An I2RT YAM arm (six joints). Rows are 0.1 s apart.
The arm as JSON. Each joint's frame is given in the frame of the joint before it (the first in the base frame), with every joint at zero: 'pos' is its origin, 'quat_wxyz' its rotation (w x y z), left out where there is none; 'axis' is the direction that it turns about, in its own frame. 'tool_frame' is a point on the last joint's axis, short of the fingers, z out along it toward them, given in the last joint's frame.
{
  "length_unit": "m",
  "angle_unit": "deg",
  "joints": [
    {
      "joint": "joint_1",
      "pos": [
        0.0,
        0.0,
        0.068
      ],
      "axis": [
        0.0,
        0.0,
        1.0
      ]
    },
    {
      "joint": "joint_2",
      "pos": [
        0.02,
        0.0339,
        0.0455
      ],
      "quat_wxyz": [
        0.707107,
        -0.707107,
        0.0,
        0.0
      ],
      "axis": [
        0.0,
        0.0,
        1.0
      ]
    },
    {
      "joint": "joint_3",
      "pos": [
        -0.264,
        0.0,
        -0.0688
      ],
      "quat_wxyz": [
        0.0,
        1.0,
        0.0,
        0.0
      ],
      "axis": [
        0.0,
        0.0,
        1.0
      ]
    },
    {
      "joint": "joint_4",
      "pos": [
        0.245,
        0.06,
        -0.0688
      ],
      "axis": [
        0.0,
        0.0,
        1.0
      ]
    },
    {
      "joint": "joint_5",
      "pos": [
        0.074,
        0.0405,
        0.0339
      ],
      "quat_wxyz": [
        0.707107,
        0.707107,
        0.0,
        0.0
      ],
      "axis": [
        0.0,
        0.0,
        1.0
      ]
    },
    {
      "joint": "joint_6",
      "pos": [
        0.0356,
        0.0,
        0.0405
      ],
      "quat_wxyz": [
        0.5,
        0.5,
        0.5,
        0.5
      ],
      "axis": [
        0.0,
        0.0,
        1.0
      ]
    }
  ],
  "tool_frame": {
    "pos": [
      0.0,
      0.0,
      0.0
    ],
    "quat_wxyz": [
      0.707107,
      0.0,
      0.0,
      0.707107
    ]
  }
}
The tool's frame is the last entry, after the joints.
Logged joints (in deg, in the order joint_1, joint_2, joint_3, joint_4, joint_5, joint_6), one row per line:
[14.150, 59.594, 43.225, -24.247, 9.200, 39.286]
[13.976, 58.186, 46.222, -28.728, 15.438, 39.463]
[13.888, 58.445, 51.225, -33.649, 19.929, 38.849]
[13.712, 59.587, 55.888, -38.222, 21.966, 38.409]
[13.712, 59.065, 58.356, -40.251, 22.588, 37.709]
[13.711, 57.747, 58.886, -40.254, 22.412, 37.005]
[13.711, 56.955, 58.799, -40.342, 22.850, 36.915]
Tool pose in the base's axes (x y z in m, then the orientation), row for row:
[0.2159, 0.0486, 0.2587, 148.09, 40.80, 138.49]
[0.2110, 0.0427, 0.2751, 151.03, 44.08, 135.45]
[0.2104, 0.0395, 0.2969, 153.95, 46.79, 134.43]
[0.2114, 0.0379, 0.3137, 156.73, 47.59, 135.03]
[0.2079, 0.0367, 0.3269, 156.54, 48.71, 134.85]
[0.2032, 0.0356, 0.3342, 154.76, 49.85, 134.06]
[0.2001, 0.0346, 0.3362, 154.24, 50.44, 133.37]
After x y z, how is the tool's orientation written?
As angles about the fixed x, y, z axes (roll, pitch, yaw), in degrees.
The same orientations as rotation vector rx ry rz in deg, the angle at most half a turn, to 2 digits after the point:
[33.23, 126.79, 17.67]
[36.31, 124.14, 11.01]
[37.59, 122.43, 5.83]
[38.15, 122.51, 2.76]
[37.65, 121.57, 2.27]
[36.82, 120.20, 3.10]
[36.90, 119.46, 2.93]

